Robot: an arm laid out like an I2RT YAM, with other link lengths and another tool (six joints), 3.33 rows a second.
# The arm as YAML. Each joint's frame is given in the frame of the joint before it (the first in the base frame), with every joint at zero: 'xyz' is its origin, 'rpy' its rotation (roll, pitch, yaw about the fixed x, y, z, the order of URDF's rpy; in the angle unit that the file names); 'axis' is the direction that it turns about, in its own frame. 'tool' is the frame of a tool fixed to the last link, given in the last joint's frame.
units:
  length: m
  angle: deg
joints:
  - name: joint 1
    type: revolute
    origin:
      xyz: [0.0, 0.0, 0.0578]
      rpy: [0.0, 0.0, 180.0]
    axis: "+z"
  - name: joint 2
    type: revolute
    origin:
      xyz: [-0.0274, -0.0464, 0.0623]
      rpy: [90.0, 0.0, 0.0]
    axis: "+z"
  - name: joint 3
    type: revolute
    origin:
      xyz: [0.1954, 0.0, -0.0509]
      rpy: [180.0, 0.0, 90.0]
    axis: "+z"
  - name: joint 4
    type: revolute
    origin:
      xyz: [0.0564, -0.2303, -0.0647]
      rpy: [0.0, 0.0, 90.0]
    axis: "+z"
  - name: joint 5
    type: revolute
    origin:
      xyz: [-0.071, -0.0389, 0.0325]
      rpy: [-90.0, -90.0, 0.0]
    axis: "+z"
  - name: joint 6
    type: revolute
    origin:
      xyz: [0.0, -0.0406, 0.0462]
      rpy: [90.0, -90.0, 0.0]
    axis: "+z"
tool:
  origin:
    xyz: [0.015, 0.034, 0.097]
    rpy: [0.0, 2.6, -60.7]
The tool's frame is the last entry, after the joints.
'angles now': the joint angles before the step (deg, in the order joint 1, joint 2, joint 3, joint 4, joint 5, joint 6). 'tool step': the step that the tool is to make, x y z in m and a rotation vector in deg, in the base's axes. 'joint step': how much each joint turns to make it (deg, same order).
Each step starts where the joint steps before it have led.
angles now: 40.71 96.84 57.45 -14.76 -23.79 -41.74
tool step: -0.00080 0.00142 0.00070 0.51 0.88 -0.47
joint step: 0.00 0.13 0.07 0.15 -0.50 1.03
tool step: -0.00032 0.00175 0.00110 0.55 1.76 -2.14
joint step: 0.00 0.02 -0.05 0.29 -0.01 2.91
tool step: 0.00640 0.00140 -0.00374 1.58 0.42 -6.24
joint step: -0.16 -0.74 -3.06 5.45 2.56 6.21
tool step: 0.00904 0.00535 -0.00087 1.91 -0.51 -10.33
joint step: 1.34 -1.34 -3.49 6.94 6.96 9.94
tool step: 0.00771 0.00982 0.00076 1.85 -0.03 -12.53
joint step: 3.19 -0.02 -1.38 4.70 10.37 12.07
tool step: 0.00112 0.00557 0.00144 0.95 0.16 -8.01
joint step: 2.75 0.00 -0.14 0.81 7.46 7.80
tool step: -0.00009 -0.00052 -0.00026 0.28 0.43 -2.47
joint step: 0.55 -0.21 -0.27 -0.19 1.90 2.41
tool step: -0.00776 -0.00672 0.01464 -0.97 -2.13 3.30
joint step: 0.00 -5.43 -1.82 -2.62 -0.98 -3.87
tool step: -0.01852 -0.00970 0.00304 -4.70 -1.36 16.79
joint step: -2.14 -2.69 0.60 -6.30 -11.15 -15.89
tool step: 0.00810 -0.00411 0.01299 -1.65 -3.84 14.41
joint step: -3.87 1.84 5.95 -5.95 -10.23 -16.03
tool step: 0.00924 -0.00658 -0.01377 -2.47 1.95 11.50
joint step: -3.91 8.81 8.01 -7.31 -9.46 -13.17
